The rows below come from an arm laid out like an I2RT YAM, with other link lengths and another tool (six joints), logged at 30 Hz.
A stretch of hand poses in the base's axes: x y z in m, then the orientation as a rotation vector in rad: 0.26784, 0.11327, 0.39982, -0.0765, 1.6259, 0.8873; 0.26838, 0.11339, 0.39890, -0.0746, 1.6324, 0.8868; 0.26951, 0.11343, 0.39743, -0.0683, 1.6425, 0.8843; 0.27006, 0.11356, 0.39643, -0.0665, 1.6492, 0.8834; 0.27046, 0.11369, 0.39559, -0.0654, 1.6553, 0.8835; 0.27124, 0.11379, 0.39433, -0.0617, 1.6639, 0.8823; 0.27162, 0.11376, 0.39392, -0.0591, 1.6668, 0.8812; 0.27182, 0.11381, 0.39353, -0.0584, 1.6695, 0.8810; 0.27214, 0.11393, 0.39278, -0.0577, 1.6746, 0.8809; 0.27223, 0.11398, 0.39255, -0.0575, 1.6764, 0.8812; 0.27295, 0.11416, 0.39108, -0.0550, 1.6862, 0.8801; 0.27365, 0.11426, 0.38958, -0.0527, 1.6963, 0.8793; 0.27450, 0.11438, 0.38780, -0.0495, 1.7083, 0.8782; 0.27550, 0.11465, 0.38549, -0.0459, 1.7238, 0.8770; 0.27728, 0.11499, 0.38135, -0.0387, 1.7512, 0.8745; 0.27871, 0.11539, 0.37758, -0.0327, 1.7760, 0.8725; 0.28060, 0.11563, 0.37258, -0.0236, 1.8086, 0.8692; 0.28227, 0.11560, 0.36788, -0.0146, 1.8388, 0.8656; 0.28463, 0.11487, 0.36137, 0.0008, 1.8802, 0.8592; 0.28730, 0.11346, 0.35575, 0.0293, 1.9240, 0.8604; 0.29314, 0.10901, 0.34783, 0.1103, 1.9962, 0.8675; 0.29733, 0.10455, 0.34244, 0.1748, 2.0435, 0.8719
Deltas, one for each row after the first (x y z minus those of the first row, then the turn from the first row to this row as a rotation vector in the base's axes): 0.00054, 0.00012, -0.00092, -0.0016, 0.0063, -0.0003; 0.00167, 0.00016, -0.00239, -0.0033, 0.0166, -0.0040; 0.00222, 0.00029, -0.00339, -0.0052, 0.0230, -0.0045; 0.00262, 0.00042, -0.00423, -0.0067, 0.0287, -0.0040; 0.00340, 0.00052, -0.00549, -0.0085, 0.0373, -0.0055; 0.00378, 0.00049, -0.00590, -0.0088, 0.0404, -0.0072; 0.00398, 0.00054, -0.00629, -0.0095, 0.0430, -0.0073; 0.00430, 0.00066, -0.00704, -0.0109, 0.0477, -0.0069; 0.00439, 0.00071, -0.00727, -0.0113, 0.0495, -0.0065; 0.00511, 0.00089, -0.00874, -0.0140, 0.0587, -0.0069; 0.00581, 0.00099, -0.01024, -0.0168, 0.0683, -0.0069; 0.00666, 0.00111, -0.01202, -0.0199, 0.0797, -0.0074; 0.00766, 0.00138, -0.01433, -0.0241, 0.0944, -0.0074; 0.00944, 0.00172, -0.01847, -0.0312, 0.1205, -0.0081; 0.01087, 0.00212, -0.02224, -0.0377, 0.1440, -0.0081; 0.01276, 0.00236, -0.02724, -0.0459, 0.1753, -0.0092; 0.01443, 0.00233, -0.03194, -0.0536, 0.2043, -0.0107; 0.01679, 0.00160, -0.03845, -0.0633, 0.2448, -0.0151; 0.01946, 0.00019, -0.04407, -0.0628, 0.2932, -0.0217; 0.02530, -0.00426, -0.05199, -0.0425, 0.3857, -0.0475; 0.02949, -0.00872, -0.05738, -0.0241, 0.4507, -0.0696
